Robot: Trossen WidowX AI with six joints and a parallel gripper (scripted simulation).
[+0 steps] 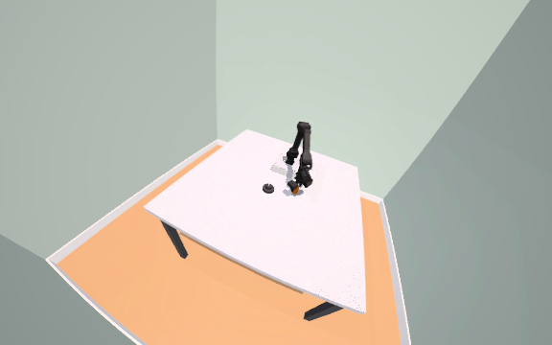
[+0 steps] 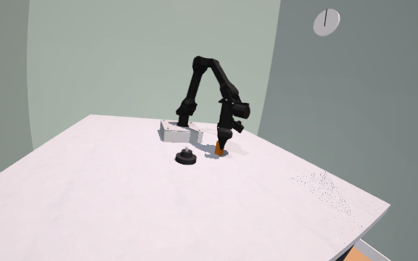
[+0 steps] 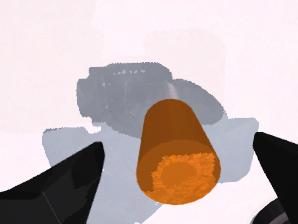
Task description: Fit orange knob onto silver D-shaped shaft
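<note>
Right now my gripper tip is 10 mm below the orange knob. From my gripper tip the other things lie so: dark round pedestal (180 mm to the right, 80 mm ahead, 10 mm below).
</note>
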